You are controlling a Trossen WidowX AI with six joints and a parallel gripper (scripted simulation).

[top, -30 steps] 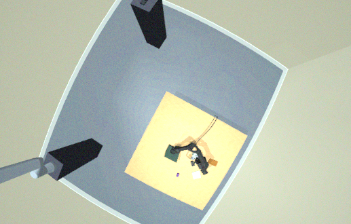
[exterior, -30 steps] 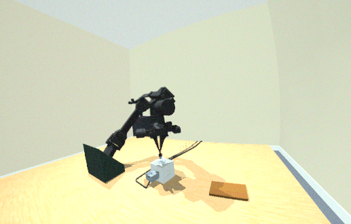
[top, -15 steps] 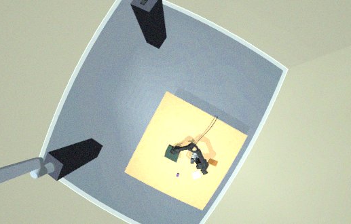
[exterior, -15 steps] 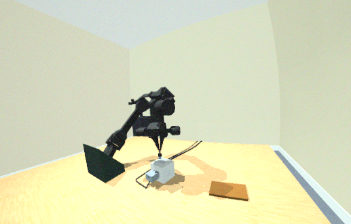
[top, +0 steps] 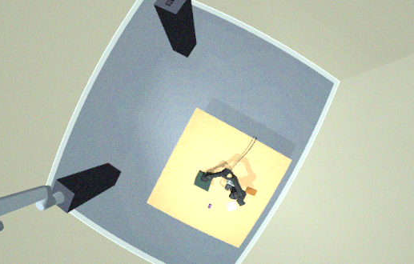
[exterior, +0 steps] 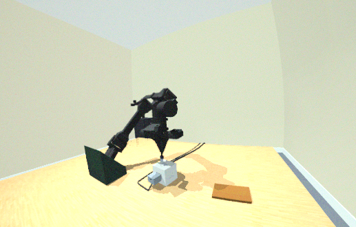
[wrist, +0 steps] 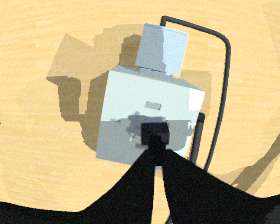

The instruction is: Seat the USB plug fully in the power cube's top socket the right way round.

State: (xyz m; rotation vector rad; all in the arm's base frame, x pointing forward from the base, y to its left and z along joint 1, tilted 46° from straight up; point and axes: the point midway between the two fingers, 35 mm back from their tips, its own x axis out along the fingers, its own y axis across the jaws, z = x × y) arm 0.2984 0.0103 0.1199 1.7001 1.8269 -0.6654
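Right now the dark USB plug is 2 cm below my gripper tip. From my gripper tip the other things lie so: purple object: 5 cm behind, 39 cm to the right, 13 cm below; then pale flat patch: 18 cm ahead, 25 cm to the right, 13 cm below; then flat orange pad: 28 cm ahead, 2 cm to the left, 13 cm below.
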